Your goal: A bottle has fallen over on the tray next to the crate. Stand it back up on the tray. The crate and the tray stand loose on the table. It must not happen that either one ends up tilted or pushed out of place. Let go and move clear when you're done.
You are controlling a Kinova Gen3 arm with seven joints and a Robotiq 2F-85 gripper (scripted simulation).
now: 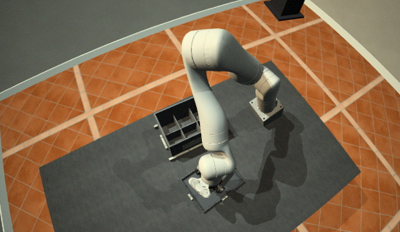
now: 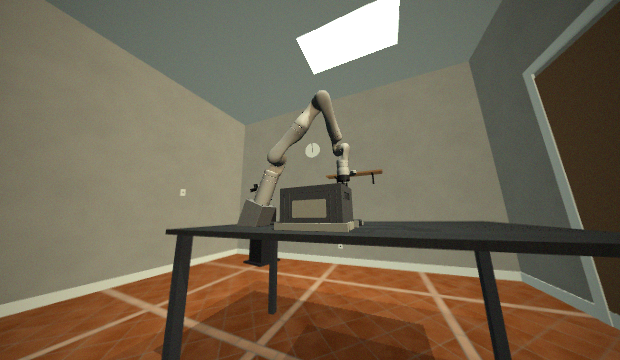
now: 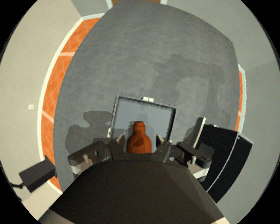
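My gripper is now 11 cm above the brown bottle, 5 cm past it and 2 cm to the left of it. From my hand the other things lie so: dark crate 30 cm to the right, 6 cm below, 1 cm behind; dark tray 14 cm below, 4 cm behind, 2 cm to the right.
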